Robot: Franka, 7 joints.
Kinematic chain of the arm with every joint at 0, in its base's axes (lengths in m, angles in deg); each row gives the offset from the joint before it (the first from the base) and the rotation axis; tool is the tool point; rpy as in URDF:
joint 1: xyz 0 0 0.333 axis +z
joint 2: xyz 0 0 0 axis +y
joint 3: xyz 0 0 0.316 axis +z
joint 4: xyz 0.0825 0 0 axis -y
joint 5: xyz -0.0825 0 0.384 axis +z
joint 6: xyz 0 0 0 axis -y
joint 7: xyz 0.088 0 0 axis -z
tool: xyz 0 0 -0.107 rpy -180 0 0
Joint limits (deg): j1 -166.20..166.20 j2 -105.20..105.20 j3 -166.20..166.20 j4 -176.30..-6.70 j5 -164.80..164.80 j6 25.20..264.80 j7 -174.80..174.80
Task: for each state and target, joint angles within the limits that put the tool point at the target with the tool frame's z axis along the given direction. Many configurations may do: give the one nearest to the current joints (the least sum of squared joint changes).
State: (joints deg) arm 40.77 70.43 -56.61 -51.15 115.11 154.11 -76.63
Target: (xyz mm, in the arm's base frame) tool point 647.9 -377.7 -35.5 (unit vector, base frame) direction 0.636 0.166 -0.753
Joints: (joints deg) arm -5.79 96.42 -49.91 -50.56 119.09 130.17 -76.63
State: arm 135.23 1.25 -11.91 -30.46 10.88 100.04 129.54
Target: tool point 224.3 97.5 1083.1 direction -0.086 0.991 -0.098
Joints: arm 119.86 -31.69 -33.80 -46.75 2.96 102.79 129.54
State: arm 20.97 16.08 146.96 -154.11 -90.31 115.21 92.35
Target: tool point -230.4 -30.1 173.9 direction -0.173 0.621 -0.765
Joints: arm 33.46 12.01 153.32 -176.08 -82.89 134.62 92.35
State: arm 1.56 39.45 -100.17 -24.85 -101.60 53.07 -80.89
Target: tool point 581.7 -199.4 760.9 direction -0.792 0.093 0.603
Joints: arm 10.67 59.01 -81.27 -41.88 -93.30 59.74 -80.89
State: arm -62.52 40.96 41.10 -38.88 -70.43 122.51 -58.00
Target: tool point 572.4 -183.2 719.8 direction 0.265 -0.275 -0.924
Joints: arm -69.46 14.02 65.11 -71.31 -26.74 95.46 -58.00
